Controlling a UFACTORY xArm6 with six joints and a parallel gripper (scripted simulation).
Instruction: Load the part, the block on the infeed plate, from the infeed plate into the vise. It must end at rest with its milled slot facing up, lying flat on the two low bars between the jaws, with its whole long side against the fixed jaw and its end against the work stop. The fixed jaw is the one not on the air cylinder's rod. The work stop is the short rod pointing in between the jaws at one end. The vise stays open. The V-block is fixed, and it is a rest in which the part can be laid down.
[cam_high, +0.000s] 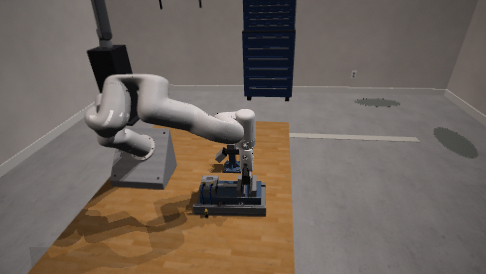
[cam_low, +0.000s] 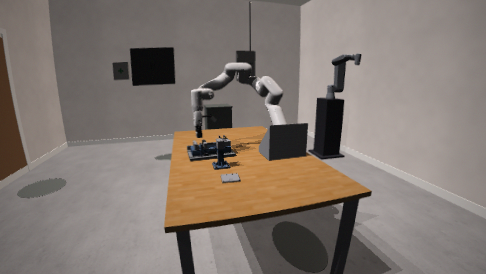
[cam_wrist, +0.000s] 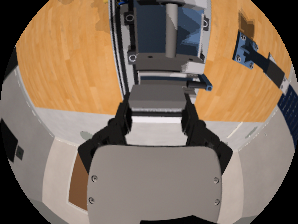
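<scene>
Now: the part right at my hand. The rest, counted from my hand: air cylinder (17 cm behind, 7 cm below); then air cylinder rod (9 cm behind, 1 cm to the left, 7 cm below).
</scene>
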